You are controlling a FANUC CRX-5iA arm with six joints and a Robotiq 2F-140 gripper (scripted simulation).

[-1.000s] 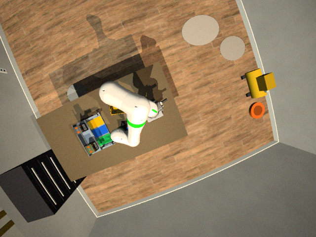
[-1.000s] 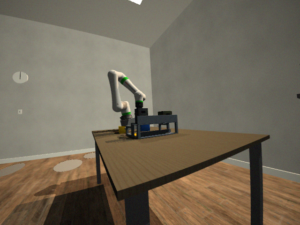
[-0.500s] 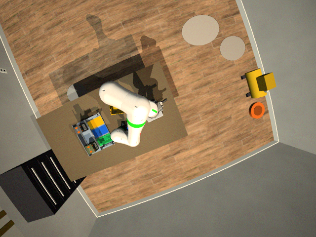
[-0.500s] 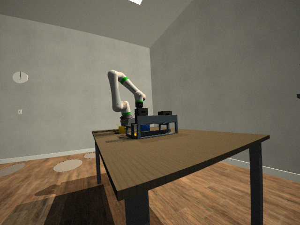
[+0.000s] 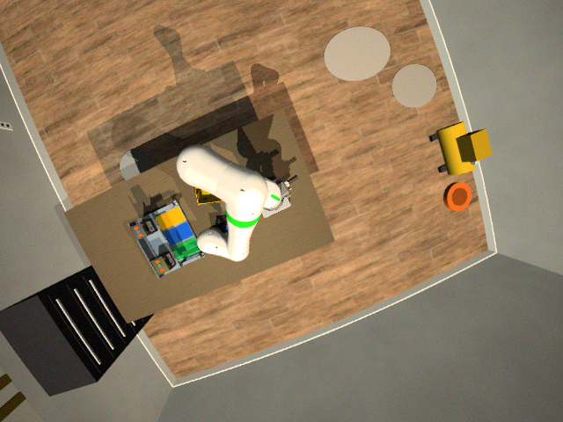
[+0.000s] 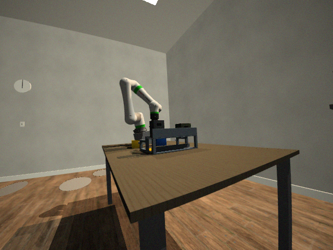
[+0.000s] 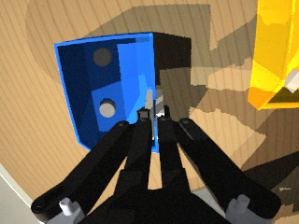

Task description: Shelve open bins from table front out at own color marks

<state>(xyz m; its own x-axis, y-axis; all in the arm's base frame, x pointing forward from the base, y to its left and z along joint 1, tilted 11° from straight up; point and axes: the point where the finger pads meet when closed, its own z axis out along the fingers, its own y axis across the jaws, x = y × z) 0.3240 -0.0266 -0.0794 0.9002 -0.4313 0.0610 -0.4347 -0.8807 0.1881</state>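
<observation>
Now: hand 5 cm to the right of the blue bin, 4 cm above it and 2 cm short of it. Also, from my hand: yellow bin (20 cm to the right, 4 cm below, 3 cm behind); blue mark (32 cm ahead, 12 cm to the right, 7 cm below); green mark (34 cm ahead, 7 cm below, 1 cm to the right).
</observation>
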